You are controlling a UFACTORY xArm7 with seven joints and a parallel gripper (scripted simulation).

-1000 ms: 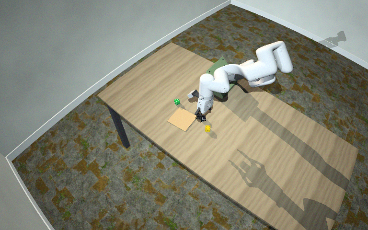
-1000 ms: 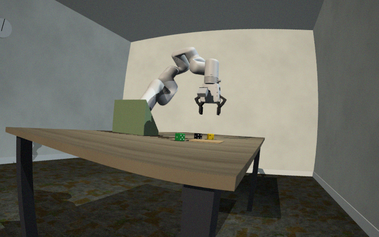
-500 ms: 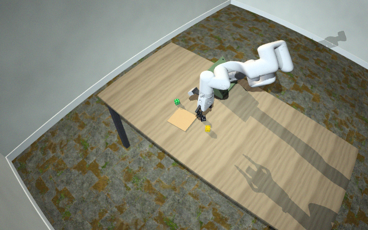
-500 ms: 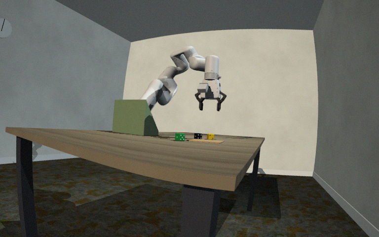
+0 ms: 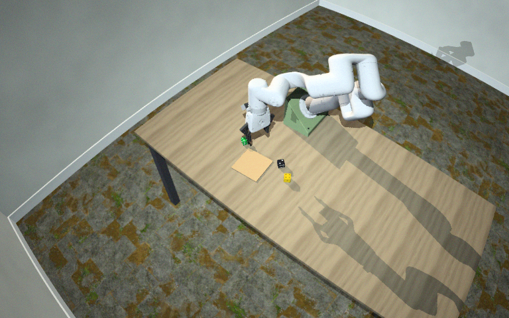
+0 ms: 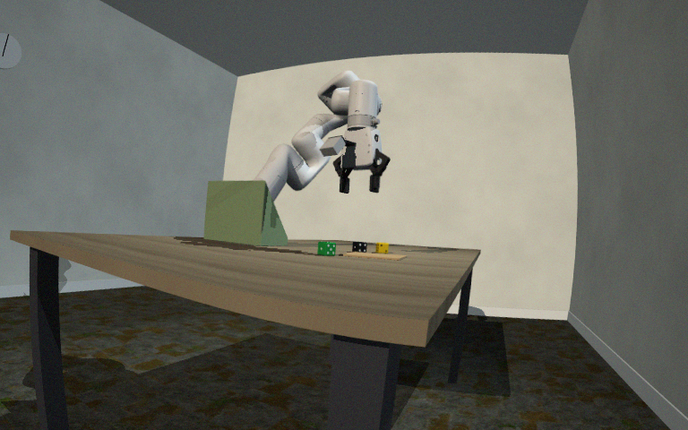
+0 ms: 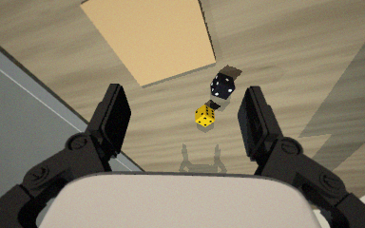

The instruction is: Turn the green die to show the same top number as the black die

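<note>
The green die is 20 mm behind my hand, 100 mm to the right of it and 150 mm below it. The rest, counted from my hand: black die (40 mm behind, 110 mm to the left, 150 mm below); then yellow die (190 mm to the left, 150 mm below); then tan mat (50 mm ahead, 20 mm to the left, 160 mm below).
</note>
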